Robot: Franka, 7 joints.
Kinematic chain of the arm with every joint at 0, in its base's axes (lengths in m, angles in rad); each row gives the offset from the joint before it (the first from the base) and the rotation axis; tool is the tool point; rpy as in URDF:
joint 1: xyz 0 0 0.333 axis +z
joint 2: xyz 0 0 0 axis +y
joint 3: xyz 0 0 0.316 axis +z
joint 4: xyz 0.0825 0 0 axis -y
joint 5: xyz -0.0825 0 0.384 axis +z
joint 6: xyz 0 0 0 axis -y
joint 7: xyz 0.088 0 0 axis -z
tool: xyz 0 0 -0.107 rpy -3.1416 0 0
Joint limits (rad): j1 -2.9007..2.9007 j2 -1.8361..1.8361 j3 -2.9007..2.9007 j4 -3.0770..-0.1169 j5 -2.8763..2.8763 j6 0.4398..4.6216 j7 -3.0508..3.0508
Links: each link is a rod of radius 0.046 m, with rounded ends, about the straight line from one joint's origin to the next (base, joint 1, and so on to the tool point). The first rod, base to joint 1, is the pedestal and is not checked.
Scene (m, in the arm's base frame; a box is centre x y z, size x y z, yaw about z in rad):
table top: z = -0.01
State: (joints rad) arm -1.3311 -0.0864 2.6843 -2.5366 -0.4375 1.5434 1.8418
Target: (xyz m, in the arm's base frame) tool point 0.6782 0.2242 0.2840
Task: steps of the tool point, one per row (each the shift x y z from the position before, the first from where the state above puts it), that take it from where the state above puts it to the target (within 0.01 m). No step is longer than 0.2 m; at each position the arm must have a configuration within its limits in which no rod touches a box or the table.
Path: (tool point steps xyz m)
1: 0.1347 0.0489 0.0034
2: 0.1543 -0.0024 0.0119
3: 0.1475 -0.0499 0.0188
4: 0.1221 -0.0825 0.0200

